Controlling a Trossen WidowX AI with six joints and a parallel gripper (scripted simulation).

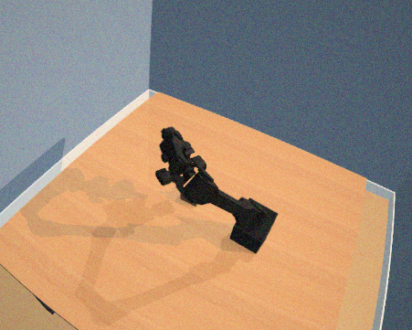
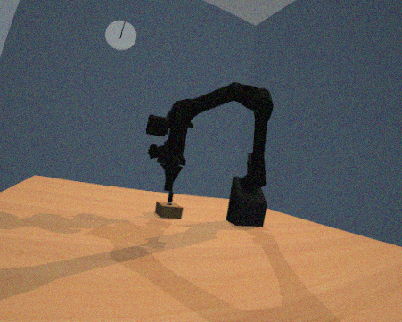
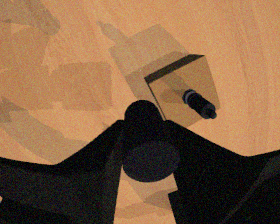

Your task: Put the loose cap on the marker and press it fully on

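Now: the holder block 30 mm behind my gripper tip, 60 mm to the right of it and 90 mm below it. The rest, counted from my gripper tip: marker cap (10 mm above).
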